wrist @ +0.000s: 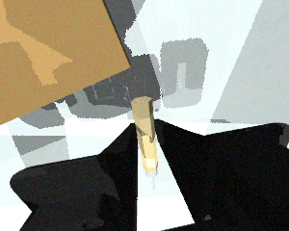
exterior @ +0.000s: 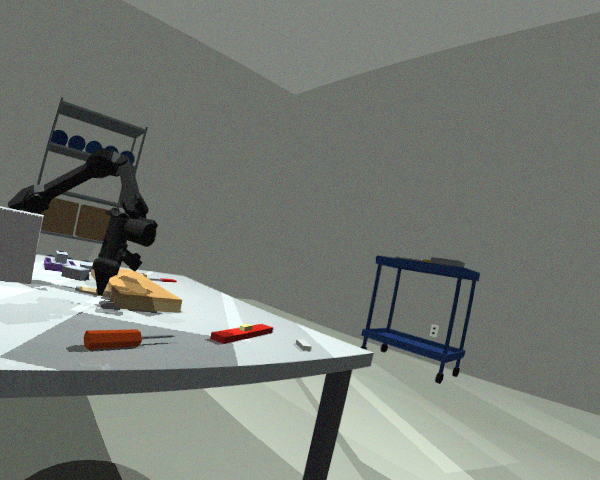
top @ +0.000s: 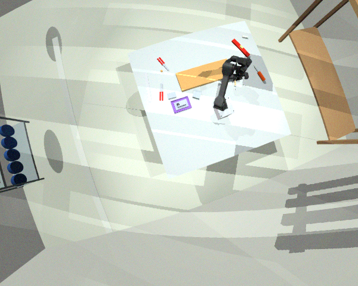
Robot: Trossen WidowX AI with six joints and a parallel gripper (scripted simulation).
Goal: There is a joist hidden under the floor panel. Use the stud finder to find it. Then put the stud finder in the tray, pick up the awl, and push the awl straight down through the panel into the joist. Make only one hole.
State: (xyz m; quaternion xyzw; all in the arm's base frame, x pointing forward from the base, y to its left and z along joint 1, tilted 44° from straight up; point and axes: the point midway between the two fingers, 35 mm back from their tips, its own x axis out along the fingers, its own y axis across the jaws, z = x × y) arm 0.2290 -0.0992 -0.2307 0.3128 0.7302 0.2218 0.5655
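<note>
Right now the awl is 5 cm behind my gripper tip, 1 cm to the left of it and 1 cm above it. Round my gripper tip: red level: 33 cm ahead, 20 cm to the right, 2 cm below; purple tray: 9 cm behind, 56 cm to the left, 2 cm below; small white block: 45 cm ahead, 30 cm to the right, 2 cm below.
</note>
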